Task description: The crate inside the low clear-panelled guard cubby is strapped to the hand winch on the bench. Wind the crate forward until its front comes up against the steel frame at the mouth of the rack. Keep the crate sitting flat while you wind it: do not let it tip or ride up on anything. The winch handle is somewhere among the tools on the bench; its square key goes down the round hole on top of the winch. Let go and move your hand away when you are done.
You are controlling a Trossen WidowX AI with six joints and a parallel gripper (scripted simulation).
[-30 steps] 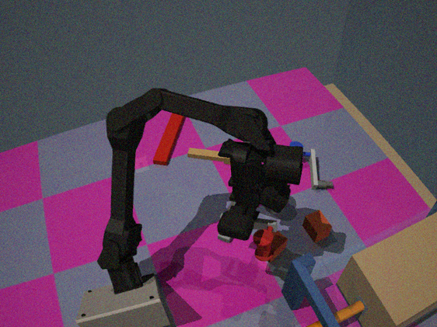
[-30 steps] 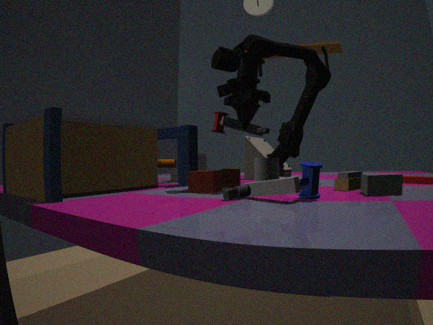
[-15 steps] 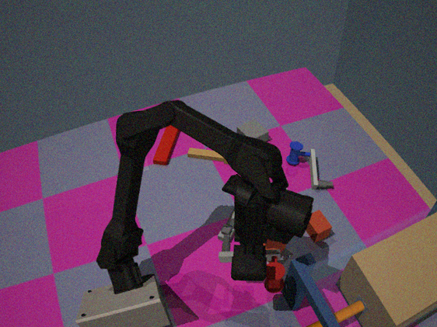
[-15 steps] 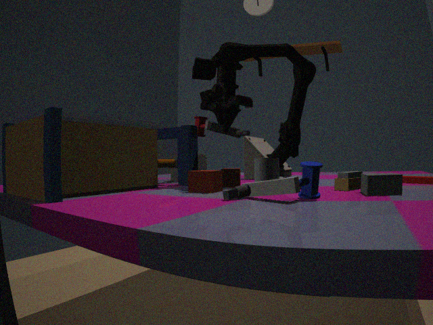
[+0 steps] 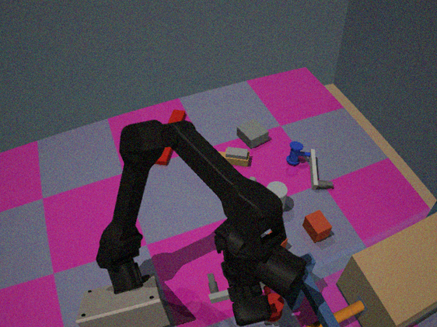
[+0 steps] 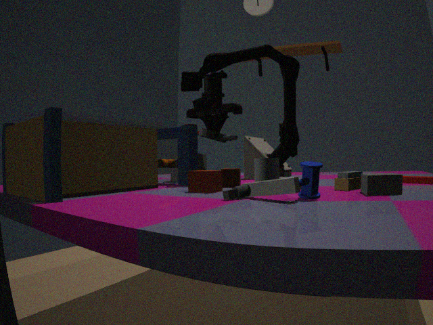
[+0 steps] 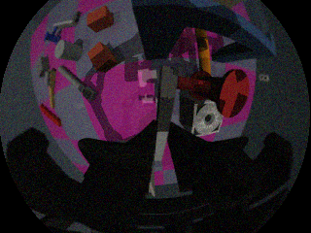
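Right now my gripper tip is 40 mm short of the red knob, 50 mm to the left of it and 20 mm below it. From my gripper tip the other things lie so: winch handle with red hub: 10 mm ahead, 10 mm to the right, 10 mm above; winch: 50 mm behind, 130 mm to the right, 100 mm below; blue steel frame: 130 mm ahead, 110 mm to the right, 30 mm below.
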